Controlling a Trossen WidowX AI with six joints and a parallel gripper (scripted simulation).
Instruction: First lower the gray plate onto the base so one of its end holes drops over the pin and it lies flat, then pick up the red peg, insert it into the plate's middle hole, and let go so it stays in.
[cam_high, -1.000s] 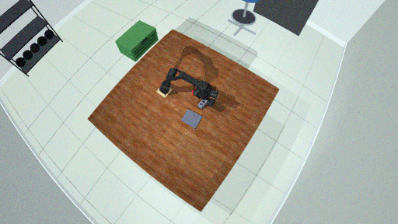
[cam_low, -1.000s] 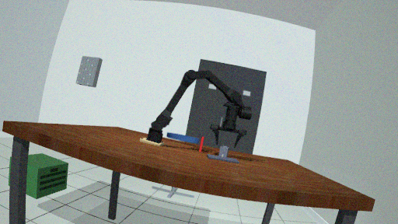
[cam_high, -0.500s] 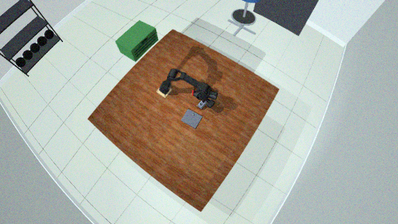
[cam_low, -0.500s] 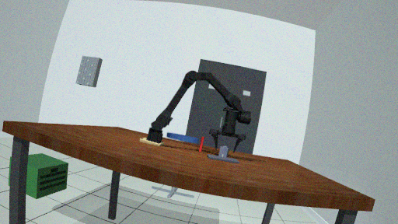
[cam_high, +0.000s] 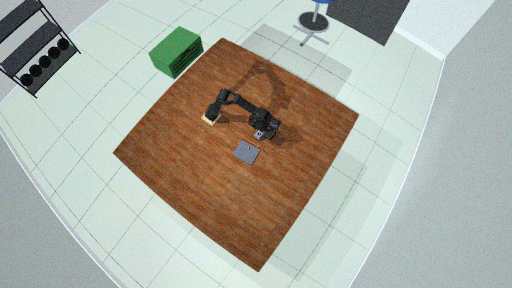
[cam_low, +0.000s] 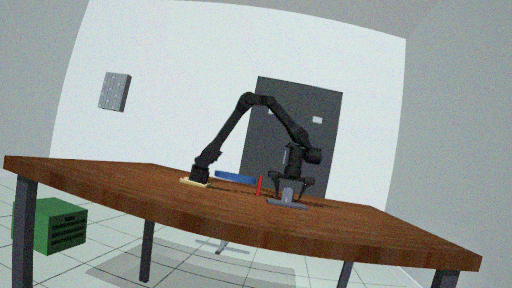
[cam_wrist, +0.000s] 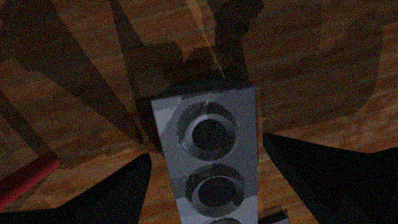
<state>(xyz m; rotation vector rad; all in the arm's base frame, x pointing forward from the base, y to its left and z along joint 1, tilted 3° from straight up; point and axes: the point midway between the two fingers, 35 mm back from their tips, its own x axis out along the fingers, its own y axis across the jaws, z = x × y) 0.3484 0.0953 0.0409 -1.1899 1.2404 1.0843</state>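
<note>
Right now my gripper tip is 3 cm below the gray plate. Also, from my gripper tip: gray base: 15 cm to the right; red peg: 12 cm behind, 3 cm above, 2 cm to the left.
</note>
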